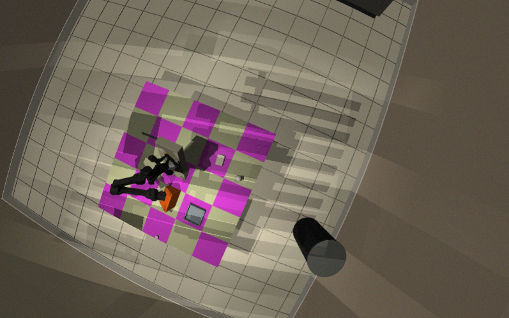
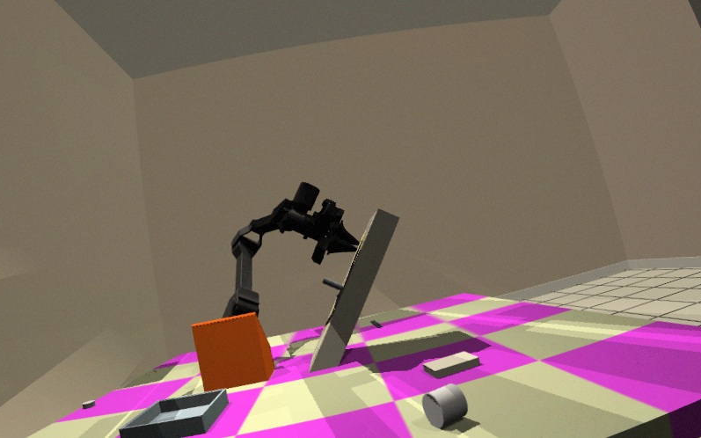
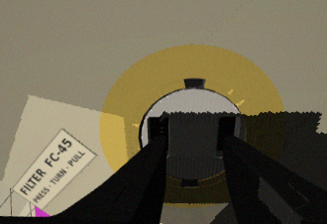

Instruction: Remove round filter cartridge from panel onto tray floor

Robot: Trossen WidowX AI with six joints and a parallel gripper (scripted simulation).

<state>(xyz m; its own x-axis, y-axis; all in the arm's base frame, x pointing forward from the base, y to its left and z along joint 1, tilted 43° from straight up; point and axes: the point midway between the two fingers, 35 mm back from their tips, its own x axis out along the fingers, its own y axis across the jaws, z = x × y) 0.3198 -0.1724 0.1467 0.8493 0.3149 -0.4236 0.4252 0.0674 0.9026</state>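
Right now my gripper tip is 2 cm short of the round filter cartridge and 1 cm above it. Round my gripper tip: flat beige slab 8 cm ahead, 31 cm to the right, 27 cm below; then grey tray 45 cm behind, 25 cm to the right, 27 cm below.
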